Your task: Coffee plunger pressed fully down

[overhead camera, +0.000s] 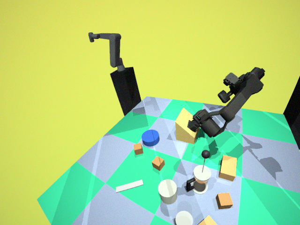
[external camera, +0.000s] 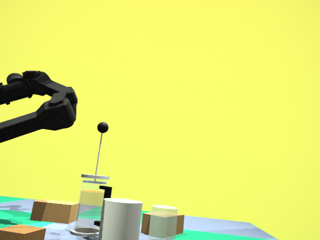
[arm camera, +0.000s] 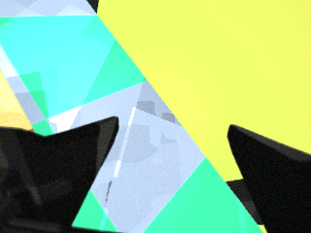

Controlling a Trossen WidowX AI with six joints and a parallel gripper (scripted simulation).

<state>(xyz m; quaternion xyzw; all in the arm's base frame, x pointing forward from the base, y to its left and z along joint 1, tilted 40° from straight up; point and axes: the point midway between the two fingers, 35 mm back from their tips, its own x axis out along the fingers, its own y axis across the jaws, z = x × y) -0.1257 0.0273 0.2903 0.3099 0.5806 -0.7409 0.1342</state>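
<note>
Now: the coffee press 480 mm ahead of my gripper tip, 110 mm to the right of it and 160 mm below it. The rest, counted from my gripper tip: blue disc 230 mm ahead, 460 mm to the right, 270 mm below; cream cylinder 550 mm ahead, 230 mm to the right, 240 mm below; white bar 580 mm ahead, 440 mm to the right, 290 mm below.
</note>
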